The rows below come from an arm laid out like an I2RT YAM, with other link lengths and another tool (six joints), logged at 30 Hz.
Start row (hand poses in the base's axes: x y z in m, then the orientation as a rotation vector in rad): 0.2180, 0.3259, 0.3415, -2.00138, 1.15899, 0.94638
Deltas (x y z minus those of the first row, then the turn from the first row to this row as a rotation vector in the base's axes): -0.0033, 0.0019, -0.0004, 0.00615, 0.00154, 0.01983; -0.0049, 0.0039, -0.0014, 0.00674, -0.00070, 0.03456; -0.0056, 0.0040, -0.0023, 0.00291, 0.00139, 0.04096; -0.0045, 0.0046, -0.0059, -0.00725, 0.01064, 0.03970; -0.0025, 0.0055, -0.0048, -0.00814, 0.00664, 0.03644; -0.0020, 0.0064, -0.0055, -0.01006, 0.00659, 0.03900; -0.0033, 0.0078, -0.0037, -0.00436, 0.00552, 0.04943; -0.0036, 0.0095, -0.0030, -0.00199, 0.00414, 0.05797; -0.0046, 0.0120, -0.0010, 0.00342, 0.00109, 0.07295; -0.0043, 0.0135, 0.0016, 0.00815, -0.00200, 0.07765; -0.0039, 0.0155, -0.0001, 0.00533, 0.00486, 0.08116; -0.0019, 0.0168, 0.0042, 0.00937, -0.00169, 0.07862; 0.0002, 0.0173, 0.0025, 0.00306, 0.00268, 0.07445; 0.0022, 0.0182, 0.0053, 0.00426, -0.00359, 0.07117; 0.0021, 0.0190, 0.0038, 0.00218, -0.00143, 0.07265; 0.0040, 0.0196, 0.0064, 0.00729, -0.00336, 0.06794; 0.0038, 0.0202, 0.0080, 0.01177, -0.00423, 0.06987
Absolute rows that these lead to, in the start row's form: 0.2147, 0.3278, 0.3411, -2.01104, 1.13770, 0.96043; 0.2131, 0.3298, 0.3401, -2.02216, 1.12271, 0.96550; 0.2124, 0.3299, 0.3392, -2.02945, 1.12062, 0.96946; 0.2135, 0.3305, 0.3356, -2.03427, 1.13375, 0.97505; 0.2155, 0.3314, 0.3367, -2.03357, 1.13518, 0.96862; 0.2160, 0.3323, 0.3360, -2.03703, 1.13413, 0.96907; 0.2147, 0.3337, 0.3378, -2.04053, 1.12008, 0.97534; 0.2144, 0.3354, 0.3385, -2.04532, 1.10985, 0.97898; 0.2134, 0.3379, 0.3405, -2.05278, 1.09066, 0.98511; 0.2137, 0.3394, 0.3431, -2.05319, 1.08142, 0.98585; 0.2141, 0.3414, 0.3414, -2.05631, 1.08376, 0.99410; 0.2161, 0.3427, 0.3457, -2.05283, 1.07985, 0.98715; 0.2182, 0.3432, 0.3440, -2.05378, 1.09037, 0.98748; 0.2202, 0.3441, 0.3468, -2.05197, 1.08922, 0.97936; 0.2201, 0.3449, 0.3453, -2.05420, 1.09043, 0.98167; 0.2220, 0.3455, 0.3479, -2.04710, 1.09027, 0.97923; 0.2218, 0.3461, 0.3495, -2.04512, 1.08496, 0.98098
